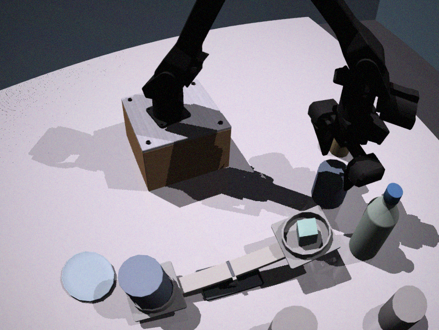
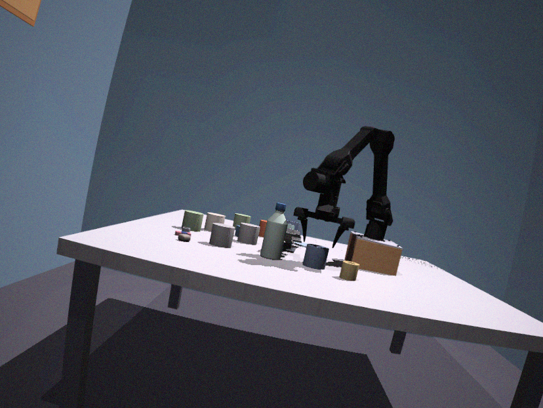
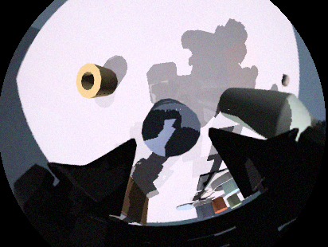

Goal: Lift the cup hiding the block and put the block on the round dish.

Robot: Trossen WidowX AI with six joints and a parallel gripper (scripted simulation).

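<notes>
Now: gripper tip 30 mm above the cup and 20 mm to the right of it. From my gripper tip the other things lie so: round pale-blue dish 470 mm to the right, 80 mm behind, 70 mm below; then grey-green bottle 140 mm ahead, 40 mm above, 20 mm to the right; then small balance 260 mm to the right, 50 mm below, 50 mm ahead.
</notes>
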